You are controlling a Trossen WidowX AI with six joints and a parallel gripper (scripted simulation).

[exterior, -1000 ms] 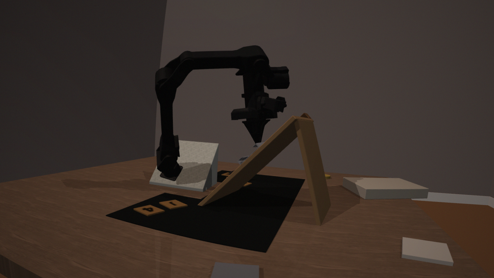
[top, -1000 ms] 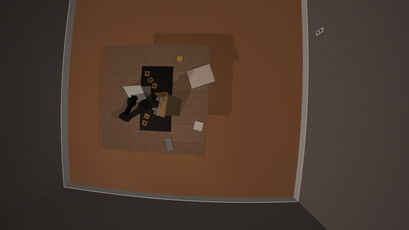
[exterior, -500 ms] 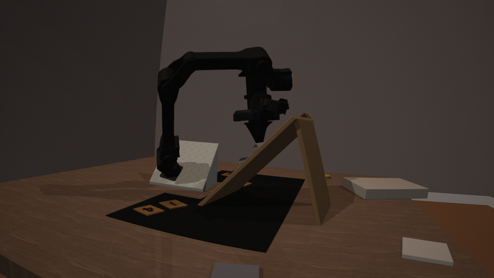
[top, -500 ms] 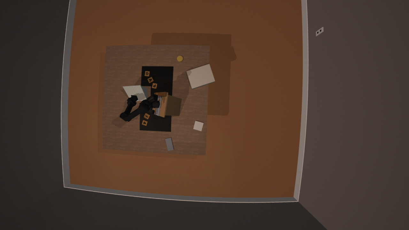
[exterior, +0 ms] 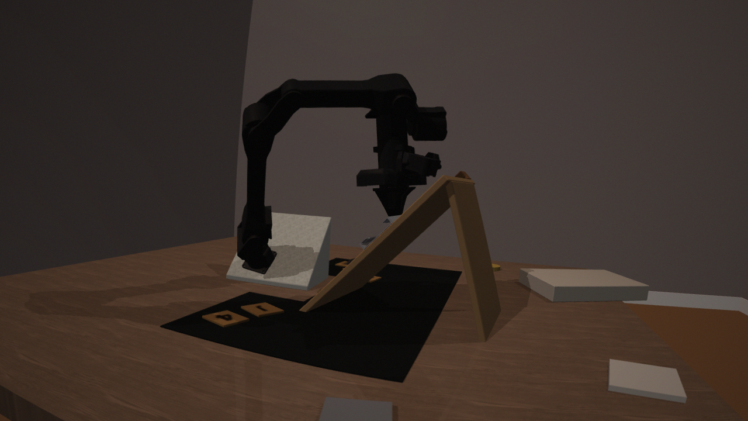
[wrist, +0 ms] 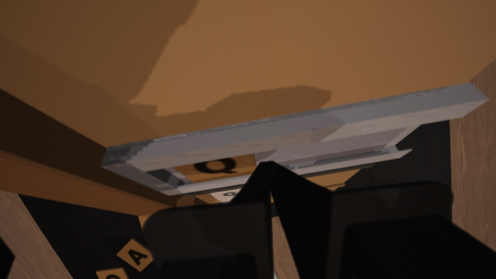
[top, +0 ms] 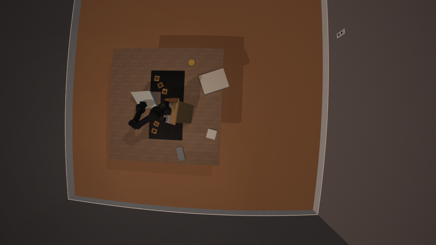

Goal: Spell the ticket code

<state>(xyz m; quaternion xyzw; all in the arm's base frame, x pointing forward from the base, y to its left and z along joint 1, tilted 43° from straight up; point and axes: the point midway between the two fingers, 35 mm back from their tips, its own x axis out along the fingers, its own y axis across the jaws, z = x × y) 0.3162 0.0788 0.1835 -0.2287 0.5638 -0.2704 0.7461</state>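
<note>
The q tile lies 10 mm ahead of my gripper tip, 30 mm to the left of it and 10 mm below it. The rest, counted from my gripper tip: black mat: 140 mm behind, 80 mm to the left, 160 mm below; then white ticket: 60 mm behind, 30 mm to the left, 90 mm below; then j tile: 200 mm behind, 140 mm to the right, 160 mm below.
</note>
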